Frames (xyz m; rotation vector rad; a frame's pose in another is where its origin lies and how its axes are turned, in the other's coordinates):
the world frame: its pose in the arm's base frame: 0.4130 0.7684 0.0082 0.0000 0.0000 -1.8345
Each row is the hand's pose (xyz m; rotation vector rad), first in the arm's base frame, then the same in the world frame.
Working: the arm's base frame: its pose in the world frame: 0.8495 -0.1984 -0.0082 0.0000 0.0000 1.8345

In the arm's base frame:
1: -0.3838 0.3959 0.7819 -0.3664 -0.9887 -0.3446
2: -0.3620 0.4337 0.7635 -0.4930 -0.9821 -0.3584
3: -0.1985 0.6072 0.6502 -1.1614 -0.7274 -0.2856
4: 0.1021 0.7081 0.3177 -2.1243 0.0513 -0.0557
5: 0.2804 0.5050 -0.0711 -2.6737 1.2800 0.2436
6: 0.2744 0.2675 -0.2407 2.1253 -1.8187 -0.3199
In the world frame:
1: 0.5673 -0.6722 0.7737 0.6071 -0.9634 1.3090
2: 0.5251 -0.6610 0.7553 0.5166 -1.0641 1.2800
3: 0.3150 -0.5483 0.6420 -0.1390 -1.4740 1.2382
4: 0.1393 -0.2844 0.3095 -1.4437 -1.7937 0.9813
5: 0.2889 -0.0594 -0.0793 2.7562 1.4027 -0.3611
6: 0.5197 -0.0032 -0.2489 2.6984 0.5735 0.1709

